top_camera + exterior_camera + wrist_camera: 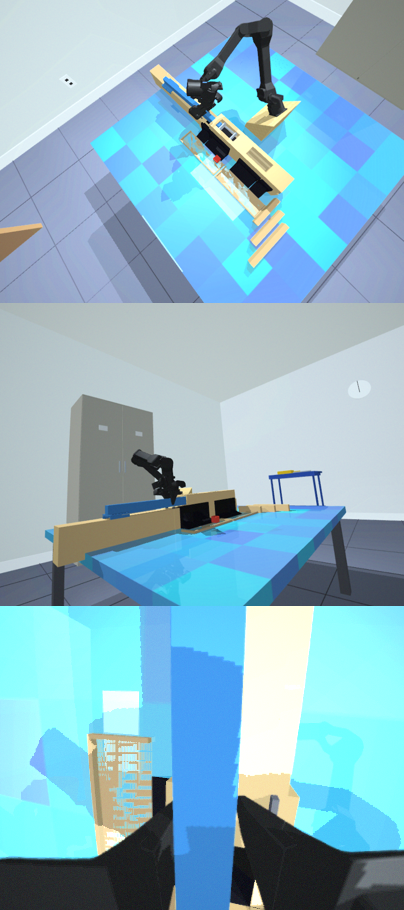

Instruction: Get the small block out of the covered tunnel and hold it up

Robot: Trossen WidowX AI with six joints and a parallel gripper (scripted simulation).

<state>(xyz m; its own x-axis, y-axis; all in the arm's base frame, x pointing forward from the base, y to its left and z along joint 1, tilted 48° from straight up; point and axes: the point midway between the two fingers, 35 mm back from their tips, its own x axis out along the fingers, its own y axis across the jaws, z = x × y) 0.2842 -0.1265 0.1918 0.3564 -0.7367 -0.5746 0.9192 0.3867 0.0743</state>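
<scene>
Now: gripper tip 6 cm to the right of the tan tunnel, 4 cm above it and 1 cm short of it. The rest, counted from my gripper tip: small red block (22 cm to the left, 9 cm below, 7 cm ahead).
</scene>
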